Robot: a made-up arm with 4 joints.
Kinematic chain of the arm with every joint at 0, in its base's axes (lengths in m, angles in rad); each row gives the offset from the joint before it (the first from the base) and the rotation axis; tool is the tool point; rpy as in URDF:
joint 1: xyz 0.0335 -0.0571 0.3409 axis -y
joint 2: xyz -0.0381 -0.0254 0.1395 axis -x
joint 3: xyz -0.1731 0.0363 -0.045 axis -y
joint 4: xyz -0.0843 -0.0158 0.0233 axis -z
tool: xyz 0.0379 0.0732 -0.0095 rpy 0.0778 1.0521 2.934
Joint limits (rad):
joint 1: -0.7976..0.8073
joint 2: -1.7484..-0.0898
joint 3: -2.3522..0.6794
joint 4: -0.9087..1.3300
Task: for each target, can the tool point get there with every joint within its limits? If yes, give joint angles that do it. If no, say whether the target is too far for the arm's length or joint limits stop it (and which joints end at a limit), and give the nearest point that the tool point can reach.
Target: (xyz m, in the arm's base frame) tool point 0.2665 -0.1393 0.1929
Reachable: no: joint limits stop it (at a limit: joint 1, joint 2, joint 3, joint 4) | nearest point 0.1145 -0.1285 0.5846 | short by 0.420 m
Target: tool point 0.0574 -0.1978 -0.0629
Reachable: no: joint limits stop it (at a limit: joint 1, joint 2, joint 3, joint 4) | nearest point -0.2110 0.0223 0.1427 | short by 0.403 m
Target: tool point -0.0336 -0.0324 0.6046
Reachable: yes | joints -0.5446 -1.3512 -1.9074 0.5796
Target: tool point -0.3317 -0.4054 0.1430
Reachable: no: too far | nearest point -0.3105 -0.1601 0.3032 | short by 0.294 m
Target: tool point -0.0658 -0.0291 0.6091
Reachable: yes | joints -0.5517 -1.1965 0.4363 0.6770
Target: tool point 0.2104 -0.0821 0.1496
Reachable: no: joint limits stop it (at a limit: joint 1, joint 2, joint 3, joint 4) | nearest point -0.1673 -0.0767 0.2584 | short by 0.393 m
